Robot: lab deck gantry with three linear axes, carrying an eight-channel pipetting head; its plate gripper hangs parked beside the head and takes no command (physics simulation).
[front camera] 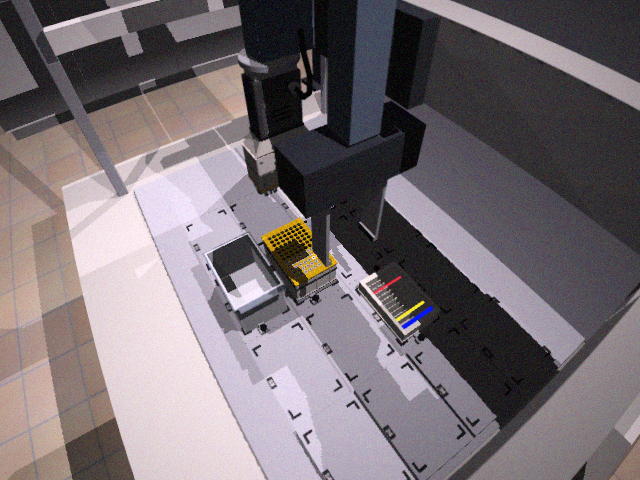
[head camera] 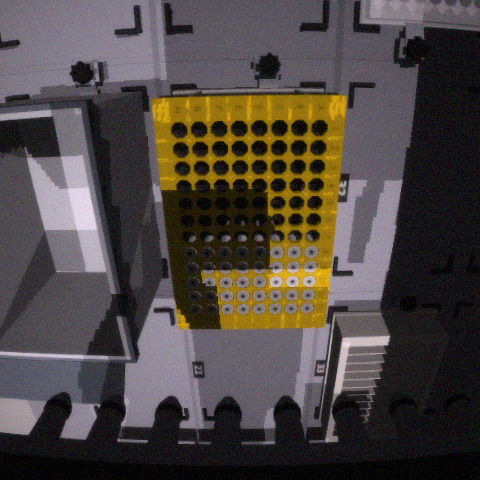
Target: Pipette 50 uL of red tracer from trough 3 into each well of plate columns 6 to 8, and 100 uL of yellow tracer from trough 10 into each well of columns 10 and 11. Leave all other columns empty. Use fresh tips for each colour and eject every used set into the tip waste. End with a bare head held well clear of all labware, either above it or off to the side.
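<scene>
The pipetting head [front camera: 262, 167] hangs at the back left; its nozzles [head camera: 228, 407] look bare. The parked gripper [front camera: 348, 248] hangs beside it, its fingers apart with nothing held, partly in front of the yellow tip rack [front camera: 316, 285] [head camera: 250, 321]. The rack's rows nearest the nozzles in the head view hold tips; the far rows are open holes. The trough block [front camera: 368, 280] [head camera: 365, 341] shows a red strip [front camera: 387, 285], a yellow strip [front camera: 410, 311] and a blue strip [front camera: 417, 317]. The plate [head camera: 366, 15] is partly visible at the top right; its wells' contents cannot be told.
The grey tip waste bin [front camera: 263, 312] [head camera: 100, 200] stands open beside the rack, its walls rising from the deck. A dark column [front camera: 368, 72] stands above the parked gripper. The enclosure's side wall [front camera: 516, 129] stands to the right in the front view. Heavy shadow covers part of the deck.
</scene>
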